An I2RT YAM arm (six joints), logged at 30 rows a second.
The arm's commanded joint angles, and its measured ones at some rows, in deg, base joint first. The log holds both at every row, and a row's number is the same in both.
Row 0, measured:
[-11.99 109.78 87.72 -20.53 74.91 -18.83]
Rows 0 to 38, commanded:
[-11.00 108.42 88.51 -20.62 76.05 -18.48]
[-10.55 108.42 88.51 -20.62 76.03 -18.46]
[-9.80 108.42 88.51 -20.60 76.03 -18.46]
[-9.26 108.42 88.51 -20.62 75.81 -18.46]
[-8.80 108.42 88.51 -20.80 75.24 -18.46]
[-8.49 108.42 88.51 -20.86 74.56 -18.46]
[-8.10 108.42 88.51 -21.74 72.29 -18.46]
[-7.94 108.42 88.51 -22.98 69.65 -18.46]
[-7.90 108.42 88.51 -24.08 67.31 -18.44]
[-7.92 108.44 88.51 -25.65 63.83 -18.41]
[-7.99 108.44 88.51 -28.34 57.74 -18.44]
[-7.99 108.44 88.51 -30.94 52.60 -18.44]
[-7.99 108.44 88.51 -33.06 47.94 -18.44]
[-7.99 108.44 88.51 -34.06 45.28 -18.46]
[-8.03 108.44 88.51 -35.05 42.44 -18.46]
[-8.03 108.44 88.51 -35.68 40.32 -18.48]
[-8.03 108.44 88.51 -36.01 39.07 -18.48]
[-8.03 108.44 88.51 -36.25 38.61 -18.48]
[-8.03 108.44 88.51 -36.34 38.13 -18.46]
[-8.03 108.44 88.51 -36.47 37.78 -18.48]
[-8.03 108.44 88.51 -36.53 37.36 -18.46]
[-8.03 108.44 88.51 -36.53 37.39 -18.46]
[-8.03 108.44 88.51 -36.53 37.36 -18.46]
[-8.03 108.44 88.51 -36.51 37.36 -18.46]
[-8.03 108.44 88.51 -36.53 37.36 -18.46]
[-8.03 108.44 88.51 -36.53 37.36 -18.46]
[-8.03 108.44 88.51 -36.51 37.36 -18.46]
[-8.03 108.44 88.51 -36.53 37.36 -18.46]
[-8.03 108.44 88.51 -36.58 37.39 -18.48]
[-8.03 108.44 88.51 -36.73 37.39 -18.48]
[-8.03 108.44 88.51 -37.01 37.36 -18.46]
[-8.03 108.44 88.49 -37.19 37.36 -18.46]
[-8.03 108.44 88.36 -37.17 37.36 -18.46]
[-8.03 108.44 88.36 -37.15 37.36 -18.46]
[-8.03 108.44 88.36 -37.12 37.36 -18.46]
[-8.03 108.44 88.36 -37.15 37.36 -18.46]
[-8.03 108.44 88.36 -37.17 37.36 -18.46]
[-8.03 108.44 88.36 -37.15 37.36 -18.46]
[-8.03 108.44 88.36 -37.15 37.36 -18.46]
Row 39, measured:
[-8.14 109.71 87.96 -37.17 37.54 -18.79]
